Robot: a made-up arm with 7 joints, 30 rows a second.
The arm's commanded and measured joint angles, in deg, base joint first. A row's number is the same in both.
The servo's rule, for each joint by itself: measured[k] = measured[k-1] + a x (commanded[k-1-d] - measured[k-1]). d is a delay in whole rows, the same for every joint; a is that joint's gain. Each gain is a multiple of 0.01, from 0.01 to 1. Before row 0 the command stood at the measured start. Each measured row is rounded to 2 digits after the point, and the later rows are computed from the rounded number. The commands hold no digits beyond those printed.
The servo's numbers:
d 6
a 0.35 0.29 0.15 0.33 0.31 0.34 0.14
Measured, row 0:
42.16 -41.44 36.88 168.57 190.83 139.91 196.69
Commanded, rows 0 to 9:
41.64 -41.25 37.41 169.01 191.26 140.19 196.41
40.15 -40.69 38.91 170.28 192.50 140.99 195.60
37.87 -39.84 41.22 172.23 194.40 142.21 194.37
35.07 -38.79 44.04 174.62 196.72 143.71 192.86
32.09 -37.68 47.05 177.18 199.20 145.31 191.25
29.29 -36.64 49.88 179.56 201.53 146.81 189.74
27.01 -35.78 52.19 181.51 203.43 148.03 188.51
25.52 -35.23 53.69 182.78 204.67 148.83 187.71
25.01 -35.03 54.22 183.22 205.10 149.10 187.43
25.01 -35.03 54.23 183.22 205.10 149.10 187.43
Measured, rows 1 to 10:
42.16 -41.44 36.88 168.57 190.83 139.91 196.69
42.16 -41.44 36.88 168.57 190.83 139.91 196.69
42.16 -41.44 36.88 168.57 190.83 139.91 196.69
42.16 -41.44 36.88 168.57 190.83 139.91 196.69
42.16 -41.44 36.88 168.57 190.83 139.91 196.69
42.16 -41.44 36.88 168.57 190.83 139.91 196.69
41.98 -41.38 36.96 168.72 190.96 140.01 196.65
41.34 -41.18 37.25 169.23 191.44 140.34 196.50
40.13 -40.79 37.85 170.22 192.36 140.98 196.20
38.36 -40.21 38.78 171.67 193.71 141.91 195.73

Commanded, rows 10 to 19:
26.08 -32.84 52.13 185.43 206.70 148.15 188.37
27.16 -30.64 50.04 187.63 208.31 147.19 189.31
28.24 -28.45 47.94 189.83 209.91 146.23 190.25
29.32 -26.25 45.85 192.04 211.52 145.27 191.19
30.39 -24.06 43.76 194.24 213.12 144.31 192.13
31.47 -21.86 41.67 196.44 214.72 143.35 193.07
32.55 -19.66 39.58 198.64 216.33 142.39 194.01
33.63 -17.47 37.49 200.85 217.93 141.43 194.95
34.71 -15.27 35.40 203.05 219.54 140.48 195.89
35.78 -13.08 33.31 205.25 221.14 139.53 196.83
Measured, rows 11 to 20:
36.17 -39.48 40.02 173.49 195.41 143.07 195.10
33.76 -38.66 41.50 175.49 197.31 144.34 194.35
31.40 -37.82 43.10 177.48 199.21 145.59 193.53
29.34 -37.07 44.69 179.23 200.90 146.69 192.72
27.82 -36.48 46.12 180.55 202.20 147.51 191.98
26.84 -36.06 47.34 181.43 203.10 148.05 191.34
26.57 -35.13 48.06 182.75 204.22 148.08 190.92
26.78 -33.83 48.36 184.36 205.49 147.78 190.69
27.29 -32.27 48.30 186.17 206.86 147.25 190.63
28.00 -30.52 47.93 188.11 208.30 146.58 190.71

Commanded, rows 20 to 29:
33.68 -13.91 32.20 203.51 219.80 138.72 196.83
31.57 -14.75 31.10 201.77 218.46 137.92 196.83
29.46 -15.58 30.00 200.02 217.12 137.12 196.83
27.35 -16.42 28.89 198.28 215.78 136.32 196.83
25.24 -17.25 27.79 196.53 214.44 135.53 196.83
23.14 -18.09 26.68 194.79 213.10 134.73 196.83
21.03 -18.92 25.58 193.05 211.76 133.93 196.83
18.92 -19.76 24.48 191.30 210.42 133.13 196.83
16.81 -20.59 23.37 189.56 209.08 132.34 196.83
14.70 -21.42 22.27 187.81 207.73 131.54 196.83
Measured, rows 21 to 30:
28.84 -28.65 47.30 190.13 209.79 145.81 190.91
29.76 -26.68 46.46 192.21 211.32 144.97 191.21
30.74 -24.64 45.43 194.33 212.87 144.09 191.60
31.75 -22.56 44.24 196.48 214.44 143.19 192.07
32.79 -20.45 42.91 198.65 216.02 142.27 192.60
33.84 -18.31 41.47 200.83 217.61 141.34 193.19
33.78 -17.03 40.08 201.71 218.29 140.45 193.70
33.01 -16.37 38.73 201.73 218.34 139.59 194.14
31.77 -16.14 37.42 201.17 217.96 138.75 194.52
30.22 -16.22 36.14 200.22 217.28 137.92 194.84

